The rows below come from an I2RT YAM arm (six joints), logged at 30 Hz.
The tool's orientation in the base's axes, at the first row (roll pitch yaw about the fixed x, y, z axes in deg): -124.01 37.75 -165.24
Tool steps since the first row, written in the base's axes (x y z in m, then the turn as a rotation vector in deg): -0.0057 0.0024 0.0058 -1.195 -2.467 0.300; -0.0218 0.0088 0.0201 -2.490 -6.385 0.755; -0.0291 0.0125 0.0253 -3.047 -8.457 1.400; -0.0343 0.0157 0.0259 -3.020 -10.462 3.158; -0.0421 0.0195 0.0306 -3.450 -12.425 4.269; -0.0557 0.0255 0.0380 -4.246 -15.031 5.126; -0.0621 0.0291 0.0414 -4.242 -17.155 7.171; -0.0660 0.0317 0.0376 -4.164 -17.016 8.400; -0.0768 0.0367 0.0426 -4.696 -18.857 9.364; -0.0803 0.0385 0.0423 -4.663 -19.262 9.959; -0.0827 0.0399 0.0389 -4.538 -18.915 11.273
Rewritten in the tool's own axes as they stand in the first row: 0.0003 -0.0042 -0.0074 1.227 -2.266 0.982; 0.0026 -0.0149 -0.0270 2.728 -5.641 2.877; 0.0042 -0.0183 -0.0359 3.176 -7.646 3.770; 0.0072 -0.0184 -0.0413 2.483 -10.133 4.439; 0.0095 -0.0216 -0.0503 2.527 -12.326 5.117; 0.0142 -0.0272 -0.0652 3.136 -14.912 6.168; 0.0163 -0.0293 -0.0728 2.309 -17.674 6.783; 0.0211 -0.0264 -0.0751 1.469 -18.359 6.182; 0.0252 -0.0301 -0.0867 1.656 -20.410 6.782; 0.0277 -0.0299 -0.0898 1.348 -21.060 6.826; 0.0314 -0.0276 -0.0906 0.379 -21.645 6.065
